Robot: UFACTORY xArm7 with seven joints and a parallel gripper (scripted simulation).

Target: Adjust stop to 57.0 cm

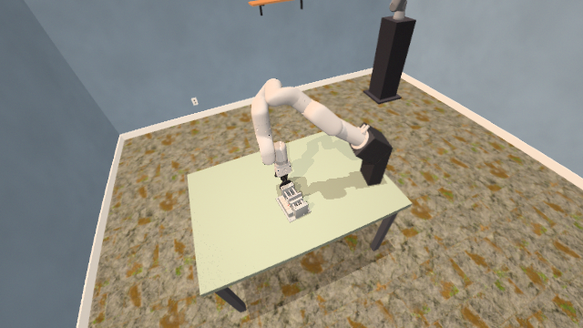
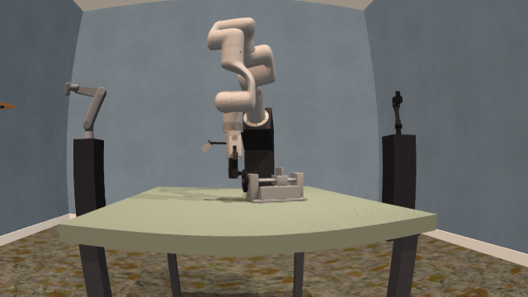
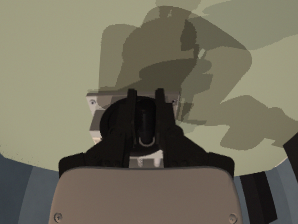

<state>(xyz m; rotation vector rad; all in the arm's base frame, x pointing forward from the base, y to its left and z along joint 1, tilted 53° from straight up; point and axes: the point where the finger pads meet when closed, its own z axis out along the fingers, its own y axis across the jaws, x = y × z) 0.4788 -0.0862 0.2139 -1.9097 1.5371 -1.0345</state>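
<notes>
My gripper is now 20 mm to the right of the black handwheel and 10 mm above it. The rest, counted from my hand: grey stop block (170 mm to the left, 10 mm below).
</notes>
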